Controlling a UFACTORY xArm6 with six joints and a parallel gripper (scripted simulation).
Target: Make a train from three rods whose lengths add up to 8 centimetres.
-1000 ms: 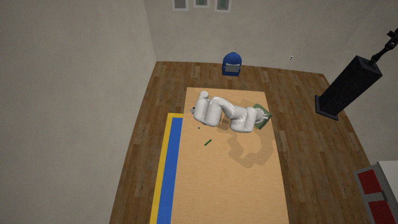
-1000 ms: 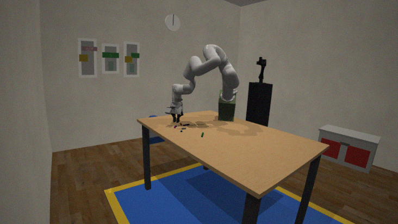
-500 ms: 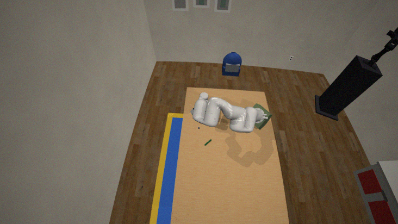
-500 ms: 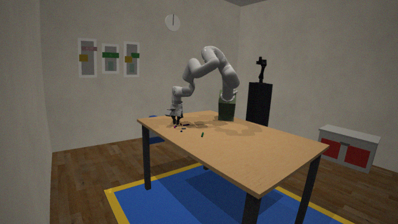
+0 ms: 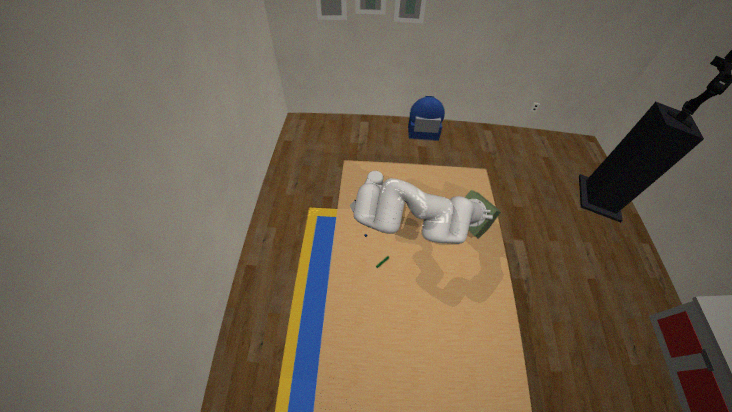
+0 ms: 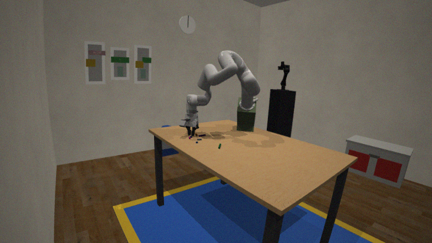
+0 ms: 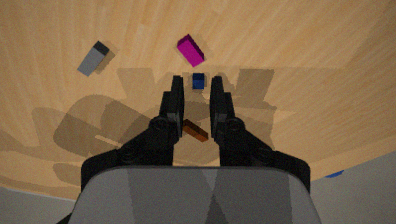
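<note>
The magenta rod lies 2 cm ahead of my hand, 2 cm to the left of it and 3 cm below it. From my hand the other things lie so: orange rod 5 cm behind, 6 cm to the right, 3 cm below; then grey rod 5 cm behind, 7 cm to the left, 3 cm below; then purple rod 9 cm behind, 3 cm to the right, 3 cm below.
</note>
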